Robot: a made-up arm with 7 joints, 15 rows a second.
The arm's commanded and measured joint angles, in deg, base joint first. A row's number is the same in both.
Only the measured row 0 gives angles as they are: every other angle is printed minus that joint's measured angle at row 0.
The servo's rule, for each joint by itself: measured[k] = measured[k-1] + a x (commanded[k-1-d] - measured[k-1]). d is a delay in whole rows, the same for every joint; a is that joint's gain. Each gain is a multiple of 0.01, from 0.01 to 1. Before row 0 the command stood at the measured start. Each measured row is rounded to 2 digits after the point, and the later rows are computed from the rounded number. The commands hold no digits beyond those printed.
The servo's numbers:
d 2
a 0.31 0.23 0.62 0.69 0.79 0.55 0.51
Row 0, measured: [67.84 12.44 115.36 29.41 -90.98 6.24 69.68]
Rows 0 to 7, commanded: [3.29 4.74 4.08 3.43 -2.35 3.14 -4.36]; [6.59 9.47 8.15 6.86 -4.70 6.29 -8.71]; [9.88 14.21 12.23 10.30 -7.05 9.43 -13.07]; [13.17 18.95 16.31 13.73 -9.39 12.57 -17.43]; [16.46 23.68 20.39 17.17 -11.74 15.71 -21.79]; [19.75 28.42 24.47 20.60 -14.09 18.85 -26.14]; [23.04 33.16 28.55 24.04 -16.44 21.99 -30.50]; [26.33 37.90 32.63 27.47 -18.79 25.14 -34.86]
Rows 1 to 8, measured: [0.00 0.00 0.00 0.00 0.00 0.00 0.00]; [0.00 0.00 0.00 0.00 0.00 0.00 0.00]; [1.02 1.09 2.53 2.37 -1.86 1.73 -2.22]; [2.75 3.02 6.01 5.47 -4.10 4.24 -5.53]; [4.96 5.59 9.87 8.80 -6.43 7.09 -9.38]; [7.51 8.66 13.86 12.20 -8.77 10.10 -13.49]; [10.28 12.11 17.91 15.63 -11.12 13.19 -17.72]; [13.22 15.86 21.98 19.06 -13.47 16.30 -22.01]
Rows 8 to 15, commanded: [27.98 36.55 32.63 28.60 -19.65 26.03 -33.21]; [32.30 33.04 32.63 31.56 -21.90 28.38 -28.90]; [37.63 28.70 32.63 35.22 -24.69 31.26 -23.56]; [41.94 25.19 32.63 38.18 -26.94 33.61 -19.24]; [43.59 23.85 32.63 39.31 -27.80 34.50 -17.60]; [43.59 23.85 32.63 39.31 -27.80 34.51 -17.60]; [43.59 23.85 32.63 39.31 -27.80 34.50 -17.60]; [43.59 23.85 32.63 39.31 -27.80 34.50 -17.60]
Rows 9 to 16, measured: [16.26 19.84 26.05 22.50 -15.82 19.43 -26.34]; [19.38 23.99 30.13 25.93 -18.17 22.57 -30.69]; [22.05 26.88 31.68 27.77 -19.34 24.47 -31.98]; [25.23 28.30 32.27 30.39 -21.36 26.62 -30.41]; [29.07 28.39 32.49 33.72 -23.99 29.17 -26.92]; [33.06 27.65 32.58 36.80 -26.32 31.61 -23.00]; [36.32 26.78 32.61 38.53 -27.49 33.20 -20.25]; [38.57 26.11 32.62 39.07 -27.73 33.92 -18.90]
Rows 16 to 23, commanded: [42.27 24.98 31.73 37.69 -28.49 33.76 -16.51]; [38.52 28.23 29.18 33.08 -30.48 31.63 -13.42]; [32.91 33.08 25.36 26.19 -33.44 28.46 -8.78]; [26.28 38.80 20.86 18.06 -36.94 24.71 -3.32]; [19.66 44.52 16.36 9.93 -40.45 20.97 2.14]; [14.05 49.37 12.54 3.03 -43.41 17.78 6.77]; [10.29 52.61 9.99 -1.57 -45.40 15.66 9.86]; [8.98 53.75 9.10 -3.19 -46.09 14.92 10.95]
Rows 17 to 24, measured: [40.13 25.59 32.63 39.24 -27.79 34.24 -18.24]; [41.20 25.19 32.63 39.29 -27.80 34.38 -17.91]; [41.53 25.14 32.07 38.19 -28.35 34.04 -17.20]; [40.60 25.85 30.28 34.66 -30.03 32.71 -15.27]; [38.22 27.51 27.23 28.82 -32.72 30.37 -11.96]; [34.52 30.11 23.28 21.40 -36.05 27.26 -7.55]; [29.91 33.42 18.99 13.49 -39.53 23.80 -2.61]; [24.99 37.09 14.99 6.27 -42.60 20.49 2.17]
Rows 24 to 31, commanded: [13.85 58.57 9.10 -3.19 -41.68 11.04 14.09]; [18.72 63.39 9.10 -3.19 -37.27 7.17 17.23]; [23.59 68.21 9.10 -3.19 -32.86 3.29 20.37]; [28.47 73.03 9.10 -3.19 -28.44 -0.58 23.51]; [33.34 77.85 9.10 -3.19 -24.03 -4.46 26.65]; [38.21 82.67 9.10 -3.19 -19.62 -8.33 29.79]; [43.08 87.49 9.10 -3.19 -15.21 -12.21 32.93]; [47.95 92.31 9.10 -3.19 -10.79 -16.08 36.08]
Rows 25 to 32, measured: [20.43 40.66 11.89 0.86 -44.81 17.83 6.09]; [16.88 43.67 10.16 -1.93 -45.82 16.23 8.57]; [15.94 47.10 9.50 -2.80 -42.55 13.38 11.39]; [16.80 50.85 9.25 -3.07 -38.38 9.96 14.37]; [18.90 54.84 9.16 -3.15 -34.02 6.29 17.43]; [21.87 59.02 9.12 -3.18 -29.61 2.51 20.53]; [25.43 63.35 9.11 -3.19 -25.20 -1.32 23.65]; [29.39 67.79 9.10 -3.19 -20.79 -5.18 26.78]
